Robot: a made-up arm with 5 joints.
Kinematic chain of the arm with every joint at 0, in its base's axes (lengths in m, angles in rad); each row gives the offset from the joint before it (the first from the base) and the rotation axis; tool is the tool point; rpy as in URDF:
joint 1: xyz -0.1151 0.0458 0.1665 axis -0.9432 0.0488 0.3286
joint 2: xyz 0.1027 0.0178 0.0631 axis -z
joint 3: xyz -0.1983 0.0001 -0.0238 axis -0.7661 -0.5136 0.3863
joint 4: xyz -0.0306 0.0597 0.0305 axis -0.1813 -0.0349 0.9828
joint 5: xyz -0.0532 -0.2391 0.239 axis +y
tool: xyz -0.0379 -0.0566 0.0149 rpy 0 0 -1.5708
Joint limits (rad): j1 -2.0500..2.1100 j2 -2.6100..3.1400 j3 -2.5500..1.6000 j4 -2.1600..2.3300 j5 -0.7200..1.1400
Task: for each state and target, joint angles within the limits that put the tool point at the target. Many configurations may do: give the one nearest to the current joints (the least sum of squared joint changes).
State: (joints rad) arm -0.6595 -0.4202 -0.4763 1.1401 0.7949
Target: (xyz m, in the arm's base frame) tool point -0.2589 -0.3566 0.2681
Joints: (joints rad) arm -0.7856 -0.1988 -0.0261 0.3588 0.7406
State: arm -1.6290 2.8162 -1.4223 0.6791 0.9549
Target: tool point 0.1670 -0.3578 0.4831
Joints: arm -1.9919 2.6381 -1.3321 -0.2062 0.8532
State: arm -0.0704 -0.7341 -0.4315 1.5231 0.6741
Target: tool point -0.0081 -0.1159 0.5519
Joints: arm -0.2357 -0.8368 0.0748 1.1198 0.7246
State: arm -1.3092 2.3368 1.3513 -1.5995 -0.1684
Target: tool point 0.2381 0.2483 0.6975
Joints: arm -1.2282 1.8375 1.4409 -1.4657 -0.1276
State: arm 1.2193 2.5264 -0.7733 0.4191 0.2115
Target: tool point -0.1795 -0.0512 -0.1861
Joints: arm 1.7995 2.9421 -1.3919 1.3223 -0.2800
